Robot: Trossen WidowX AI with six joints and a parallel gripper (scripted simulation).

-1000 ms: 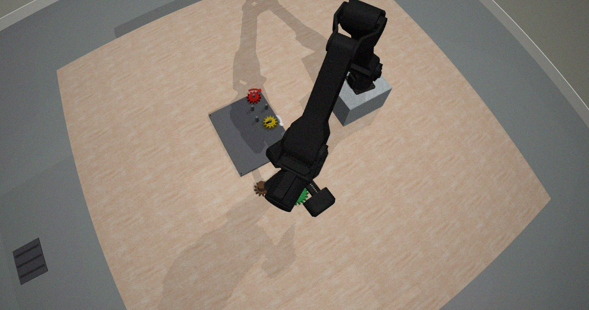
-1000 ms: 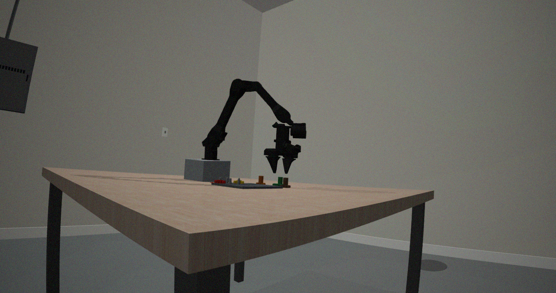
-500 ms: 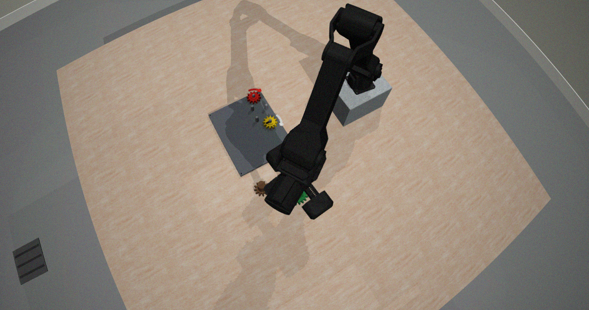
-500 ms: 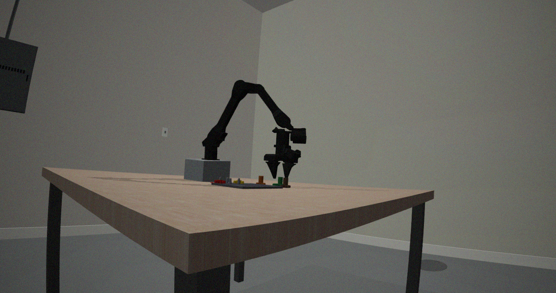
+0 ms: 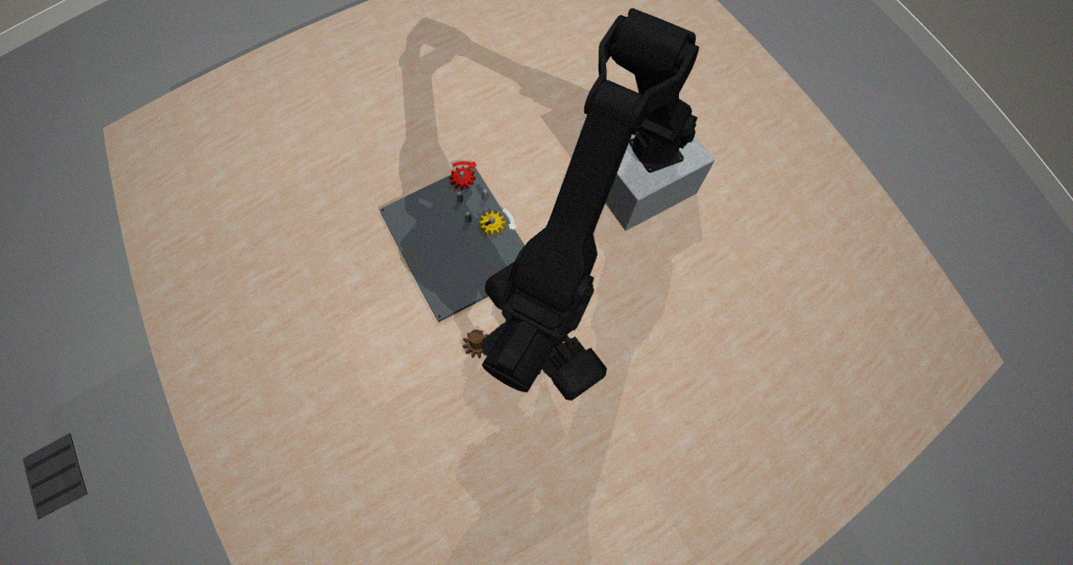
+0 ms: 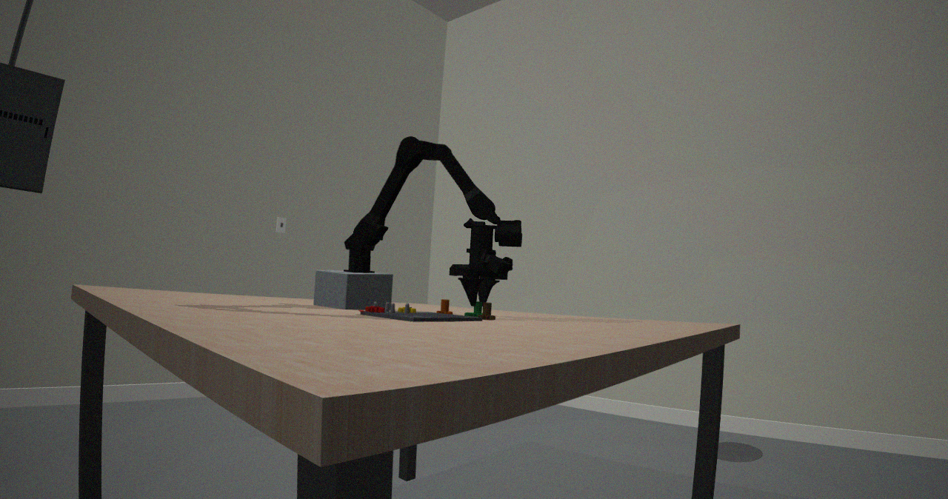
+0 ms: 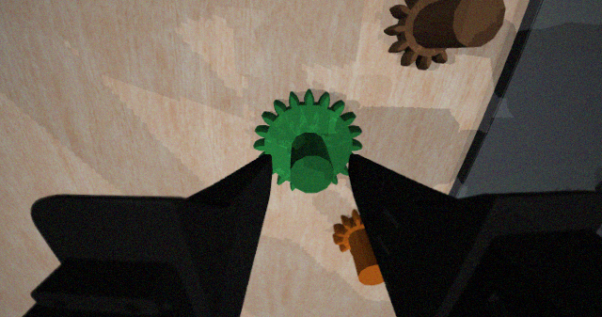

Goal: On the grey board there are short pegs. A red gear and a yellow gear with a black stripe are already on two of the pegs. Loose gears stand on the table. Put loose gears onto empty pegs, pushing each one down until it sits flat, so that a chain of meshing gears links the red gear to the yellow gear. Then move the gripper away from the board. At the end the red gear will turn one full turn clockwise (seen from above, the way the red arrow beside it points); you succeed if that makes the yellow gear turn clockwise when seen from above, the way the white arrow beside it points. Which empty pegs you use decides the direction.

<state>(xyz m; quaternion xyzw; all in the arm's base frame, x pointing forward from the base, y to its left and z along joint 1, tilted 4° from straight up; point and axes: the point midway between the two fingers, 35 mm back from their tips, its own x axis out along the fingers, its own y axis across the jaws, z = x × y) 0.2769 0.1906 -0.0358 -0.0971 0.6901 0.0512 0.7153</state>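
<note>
Now: the red gear 300 mm to the right of my gripper tip and 10 mm below it. Round my gripper tip: orange gear 60 mm to the right, 60 mm behind, 10 mm below; brown gear 80 mm ahead, 40 mm to the right, 10 mm below; large green gear 10 mm below.
</note>
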